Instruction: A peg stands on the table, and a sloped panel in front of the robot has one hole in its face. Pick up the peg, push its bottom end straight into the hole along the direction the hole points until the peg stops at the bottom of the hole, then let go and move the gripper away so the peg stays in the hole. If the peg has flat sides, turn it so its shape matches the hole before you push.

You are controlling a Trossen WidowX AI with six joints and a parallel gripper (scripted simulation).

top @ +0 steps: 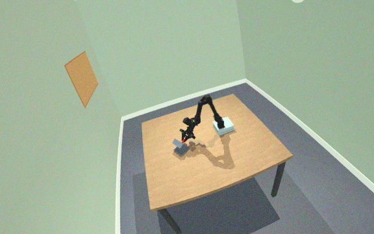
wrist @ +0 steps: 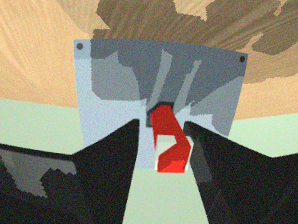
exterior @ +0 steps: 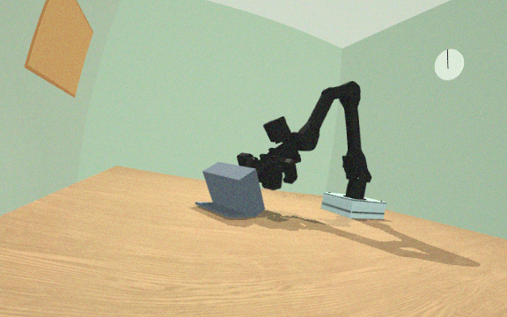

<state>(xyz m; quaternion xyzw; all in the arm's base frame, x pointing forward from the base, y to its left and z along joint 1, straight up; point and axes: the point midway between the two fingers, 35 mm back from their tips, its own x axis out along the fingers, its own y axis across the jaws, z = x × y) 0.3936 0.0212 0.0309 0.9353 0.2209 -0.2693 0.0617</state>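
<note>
My gripper tip is 20 mm past the red peg, 10 mm to the left of it and 10 mm below it. Also, from my gripper tip: sloped panel (30 mm ahead, 20 mm to the left, 20 mm below).
</note>
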